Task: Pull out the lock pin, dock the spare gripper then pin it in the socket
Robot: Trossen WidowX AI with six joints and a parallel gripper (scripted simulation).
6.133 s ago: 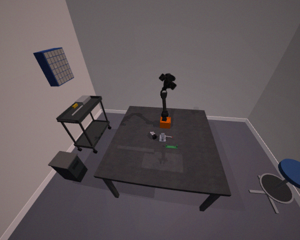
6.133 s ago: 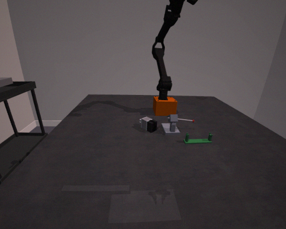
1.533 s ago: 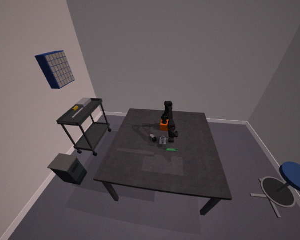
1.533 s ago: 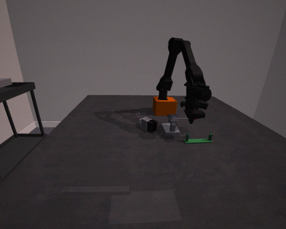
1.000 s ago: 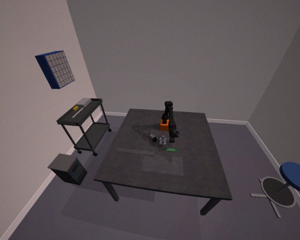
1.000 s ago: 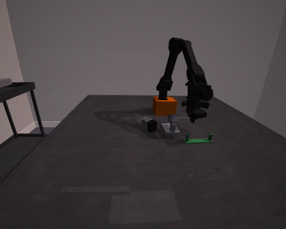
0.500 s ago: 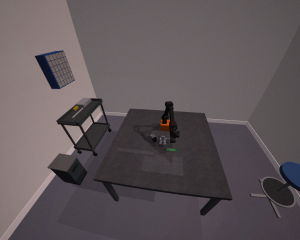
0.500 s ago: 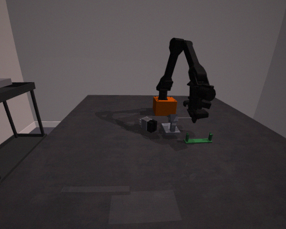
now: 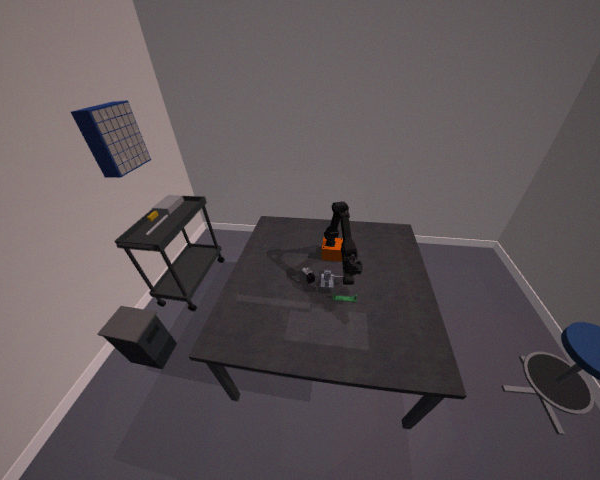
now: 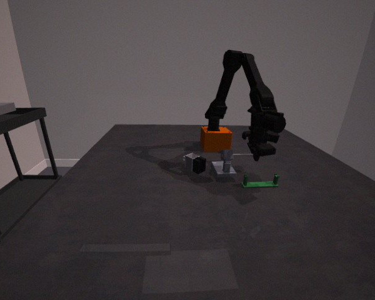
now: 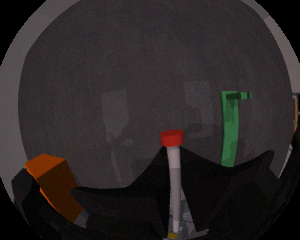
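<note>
Now: gripper tip 10 cm short of the green cradle, 3 cm above it and 1 cm to the left of it. Round my gripper tip: grey mount 13 cm to the right, 1 cm ahead; then spare gripper 26 cm to the right, 3 cm below, 1 cm behind.
</note>
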